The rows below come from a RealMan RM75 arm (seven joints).
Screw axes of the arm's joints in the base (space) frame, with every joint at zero. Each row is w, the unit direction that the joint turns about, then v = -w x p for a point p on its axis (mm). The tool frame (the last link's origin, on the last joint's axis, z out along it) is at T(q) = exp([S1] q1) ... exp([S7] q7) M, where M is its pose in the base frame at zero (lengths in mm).
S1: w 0 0 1 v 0.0 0.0 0.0
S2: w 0 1 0 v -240.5 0.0 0.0
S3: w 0 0 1 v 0.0 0.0 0.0
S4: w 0 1 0 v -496.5 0.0 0.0
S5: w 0 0 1 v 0.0 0.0 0.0
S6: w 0 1 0 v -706.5 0.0 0.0
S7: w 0 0 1 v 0.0 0.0 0.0
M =
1 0 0 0.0
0 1 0 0.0
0 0 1 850.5
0 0 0 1
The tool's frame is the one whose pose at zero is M.
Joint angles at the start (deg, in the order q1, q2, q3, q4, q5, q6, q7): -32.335 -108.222 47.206 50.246 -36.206 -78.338 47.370
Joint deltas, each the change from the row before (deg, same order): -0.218 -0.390 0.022 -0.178 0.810 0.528 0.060; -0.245 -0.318 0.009 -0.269 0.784 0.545 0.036; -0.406 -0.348 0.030 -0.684 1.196 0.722 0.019; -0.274 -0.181 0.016 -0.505 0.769 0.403 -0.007; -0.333 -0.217 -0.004 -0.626 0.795 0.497 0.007
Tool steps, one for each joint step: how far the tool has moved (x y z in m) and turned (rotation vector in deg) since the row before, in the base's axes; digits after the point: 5 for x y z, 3 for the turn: -0.00034 0.00063 -0.00289 -0.159 0.563 -0.011; -0.00047 0.00074 -0.00255 -0.133 0.554 0.028; -0.00133 0.00065 -0.00382 -0.392 0.798 0.225; -0.00095 0.00025 -0.00238 -0.318 0.492 0.193; -0.00088 0.00041 -0.00293 -0.331 0.472 0.186
